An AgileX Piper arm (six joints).
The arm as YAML. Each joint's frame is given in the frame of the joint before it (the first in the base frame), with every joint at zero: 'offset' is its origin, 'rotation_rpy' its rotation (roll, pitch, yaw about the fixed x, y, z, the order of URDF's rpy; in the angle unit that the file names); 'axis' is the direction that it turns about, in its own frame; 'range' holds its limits. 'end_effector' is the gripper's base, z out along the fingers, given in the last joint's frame.
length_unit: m
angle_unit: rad
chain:
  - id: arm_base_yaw
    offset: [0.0, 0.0, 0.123]
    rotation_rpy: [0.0, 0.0, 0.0]
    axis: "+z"
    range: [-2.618, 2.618]
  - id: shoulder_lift
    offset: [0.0, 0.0, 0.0]
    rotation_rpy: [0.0, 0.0, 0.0]
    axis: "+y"
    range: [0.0, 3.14]
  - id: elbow
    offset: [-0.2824, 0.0, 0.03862]
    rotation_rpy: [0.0, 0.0, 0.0]
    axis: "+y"
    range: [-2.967, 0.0]
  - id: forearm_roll
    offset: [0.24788, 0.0, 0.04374]
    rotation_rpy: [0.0, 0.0, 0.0]
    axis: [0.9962, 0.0, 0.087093]
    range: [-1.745, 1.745]
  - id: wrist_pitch
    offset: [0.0, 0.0, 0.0]
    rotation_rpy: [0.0, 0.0, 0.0]
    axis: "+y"
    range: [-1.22, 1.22]
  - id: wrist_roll
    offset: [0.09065, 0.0, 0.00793]
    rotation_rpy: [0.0, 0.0, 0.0]
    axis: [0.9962, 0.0, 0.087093]
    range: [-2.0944, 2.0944]
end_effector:
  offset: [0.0, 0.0, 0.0]
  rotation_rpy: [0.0, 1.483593, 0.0]
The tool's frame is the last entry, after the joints.
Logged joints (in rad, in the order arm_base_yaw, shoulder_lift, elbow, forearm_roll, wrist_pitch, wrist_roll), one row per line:
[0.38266, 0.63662, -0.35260, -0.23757, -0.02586, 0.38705]
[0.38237, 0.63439, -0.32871, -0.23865, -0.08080, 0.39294]
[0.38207, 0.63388, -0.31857, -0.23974, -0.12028, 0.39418]
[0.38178, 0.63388, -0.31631, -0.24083, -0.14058, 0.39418]
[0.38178, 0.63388, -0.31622, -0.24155, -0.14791, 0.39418]
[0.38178, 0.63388, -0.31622, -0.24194, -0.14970, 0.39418]
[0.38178, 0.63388, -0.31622, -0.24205, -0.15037, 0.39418]
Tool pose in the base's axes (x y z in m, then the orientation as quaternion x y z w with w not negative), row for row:
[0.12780, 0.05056, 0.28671, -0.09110, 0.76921, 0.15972, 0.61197]
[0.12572, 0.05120, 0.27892, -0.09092, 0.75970, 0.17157, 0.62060]
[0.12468, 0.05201, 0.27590, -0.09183, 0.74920, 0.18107, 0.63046]
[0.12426, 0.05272, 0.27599, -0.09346, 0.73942, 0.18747, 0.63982]
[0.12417, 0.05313, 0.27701, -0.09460, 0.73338, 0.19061, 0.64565]
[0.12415, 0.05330, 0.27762, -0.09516, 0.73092, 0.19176, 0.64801]
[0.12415, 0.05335, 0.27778, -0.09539, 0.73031, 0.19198, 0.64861]
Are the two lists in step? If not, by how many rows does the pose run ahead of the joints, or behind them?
The pose runs 1 row behind the joints: the pose in row i belongs to the joints in row i - 1.
